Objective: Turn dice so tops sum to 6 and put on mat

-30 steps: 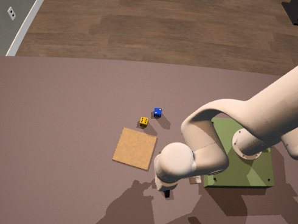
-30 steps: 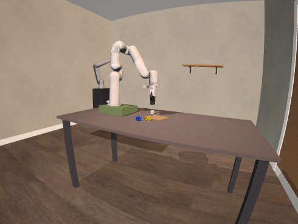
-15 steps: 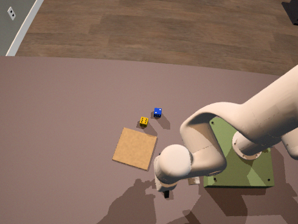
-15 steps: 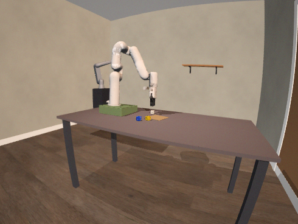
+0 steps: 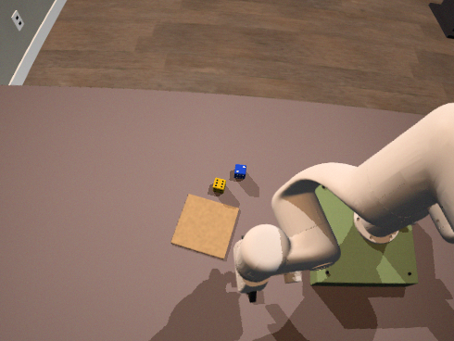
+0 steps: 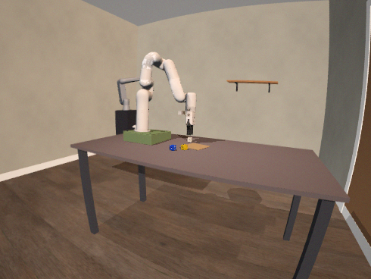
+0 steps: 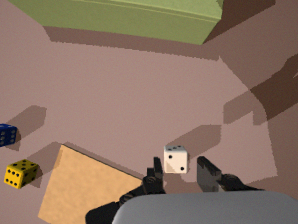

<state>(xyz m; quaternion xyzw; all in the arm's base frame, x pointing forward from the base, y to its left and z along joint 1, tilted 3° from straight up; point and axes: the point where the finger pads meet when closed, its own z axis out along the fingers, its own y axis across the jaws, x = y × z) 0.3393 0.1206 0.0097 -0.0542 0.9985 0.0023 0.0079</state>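
The white die is 60 mm below my hand. Also, from my hand: yellow die 240 mm to the right, 60 mm below, 60 mm ahead; blue die 280 mm to the right, 60 mm below; tan mat 130 mm to the right, 90 mm ahead, 70 mm below.
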